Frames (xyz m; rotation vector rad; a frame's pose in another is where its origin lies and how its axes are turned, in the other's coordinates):
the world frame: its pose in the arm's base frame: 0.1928 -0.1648 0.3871 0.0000 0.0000 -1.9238
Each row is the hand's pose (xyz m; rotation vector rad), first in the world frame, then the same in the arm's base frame.
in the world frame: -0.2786 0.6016 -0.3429 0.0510 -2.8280 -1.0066
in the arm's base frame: 0.8536 -0.1114 0.0442 2.0890 1.5133 0.6818
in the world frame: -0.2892 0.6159 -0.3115 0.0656 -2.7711 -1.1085
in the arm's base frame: 0.8707 -0.1064 0.0756 2.0233 1.4832 0.7473
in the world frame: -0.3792 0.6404 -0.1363 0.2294 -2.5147 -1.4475
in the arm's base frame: 0.9248 -0.0304 0.2508 1.7164 1.4453 0.9818
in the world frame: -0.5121 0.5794 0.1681 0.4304 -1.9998 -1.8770
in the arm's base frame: 0.9135 0.1154 0.5552 1.2258 1.3160 1.3137
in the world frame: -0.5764 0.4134 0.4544 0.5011 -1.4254 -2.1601
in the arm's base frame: 0.7800 0.2331 0.8415 0.7814 1.0856 1.5882
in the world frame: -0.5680 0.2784 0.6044 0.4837 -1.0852 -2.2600
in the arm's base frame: 0.6504 0.2719 0.9915 0.5492 0.9108 1.7251
